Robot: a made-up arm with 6 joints. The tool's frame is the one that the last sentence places. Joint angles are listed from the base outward.
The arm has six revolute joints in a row. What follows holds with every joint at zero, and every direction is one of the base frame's. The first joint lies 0.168 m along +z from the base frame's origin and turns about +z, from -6.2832 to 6.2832 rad. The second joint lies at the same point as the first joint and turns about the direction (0, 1, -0.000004), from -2.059 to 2.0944 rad. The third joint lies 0.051 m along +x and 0.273 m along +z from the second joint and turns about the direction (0, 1, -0.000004), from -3.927 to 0.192 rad. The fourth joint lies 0.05 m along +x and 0.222 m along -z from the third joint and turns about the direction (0, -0.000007, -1), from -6.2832 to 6.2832 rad. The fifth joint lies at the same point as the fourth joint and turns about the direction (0, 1, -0.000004), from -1.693 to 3.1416 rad. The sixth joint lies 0.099 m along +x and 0.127 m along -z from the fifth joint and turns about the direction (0, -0.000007, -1), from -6.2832 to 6.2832 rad. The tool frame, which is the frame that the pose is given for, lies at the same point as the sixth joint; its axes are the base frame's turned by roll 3.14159, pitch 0 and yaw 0 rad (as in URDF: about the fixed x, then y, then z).
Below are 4 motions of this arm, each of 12 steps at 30 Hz.
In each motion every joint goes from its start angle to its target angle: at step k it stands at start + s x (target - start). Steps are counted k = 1, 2, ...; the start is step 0. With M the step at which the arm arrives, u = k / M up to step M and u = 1 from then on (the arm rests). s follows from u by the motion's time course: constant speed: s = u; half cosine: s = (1 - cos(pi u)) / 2; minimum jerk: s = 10 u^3 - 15 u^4 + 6 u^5.
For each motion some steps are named. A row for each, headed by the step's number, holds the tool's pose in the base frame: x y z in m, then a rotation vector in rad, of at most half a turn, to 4 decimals.
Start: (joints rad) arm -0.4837 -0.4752 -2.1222 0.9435 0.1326 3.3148
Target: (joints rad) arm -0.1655 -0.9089 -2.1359 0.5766 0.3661 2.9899
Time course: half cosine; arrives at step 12
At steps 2, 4, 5, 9, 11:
2: -0.0231 -0.0588 0.7953 0.3409 0.5237 0.6189
4: -0.0619 -0.0333 0.7969 0.2400 0.5312 0.5557
5: -0.0890 -0.0193 0.7955 0.1778 0.5291 0.5119
9: -0.2029 0.0122 0.7716 -0.0277 0.4738 0.3242
11: -0.2336 0.0137 0.7605 -0.0692 0.4489 0.2716

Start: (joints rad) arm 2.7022 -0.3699 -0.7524 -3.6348 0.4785 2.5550
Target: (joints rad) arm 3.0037 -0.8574 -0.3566 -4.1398 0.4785 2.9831
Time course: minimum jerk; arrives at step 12
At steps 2, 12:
2: -0.2649 0.1369 0.2982 0.6732 -1.5337 -0.9475
12: -0.1900 0.0513 0.2843 1.0387 -1.3249 -0.6133

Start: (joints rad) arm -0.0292 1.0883 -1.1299 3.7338 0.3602 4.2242
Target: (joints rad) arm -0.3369 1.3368 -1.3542 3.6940 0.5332 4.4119
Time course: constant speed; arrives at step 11
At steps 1, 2, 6, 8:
1: 0.2952 0.0084 -0.1322 -1.9047 2.2798 -0.5926
2: 0.2980 -0.0016 -0.1390 -1.8543 2.3151 -0.6138
6: 0.3045 -0.0425 -0.1659 -1.6464 2.4443 -0.6985
8: 0.3050 -0.0633 -0.1794 -1.5390 2.5017 -0.7407

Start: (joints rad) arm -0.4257 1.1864 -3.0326 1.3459 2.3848 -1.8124
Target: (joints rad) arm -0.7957 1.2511 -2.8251 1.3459 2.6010 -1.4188
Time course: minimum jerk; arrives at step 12
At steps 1, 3, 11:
1: 0.4815 -0.0489 0.2904 -0.9386 -1.8271 -0.9732
3: 0.4780 -0.0663 0.2830 -0.9907 -1.7659 -0.9467
11: 0.4125 -0.2105 0.2227 -1.2908 -1.1737 -0.7309

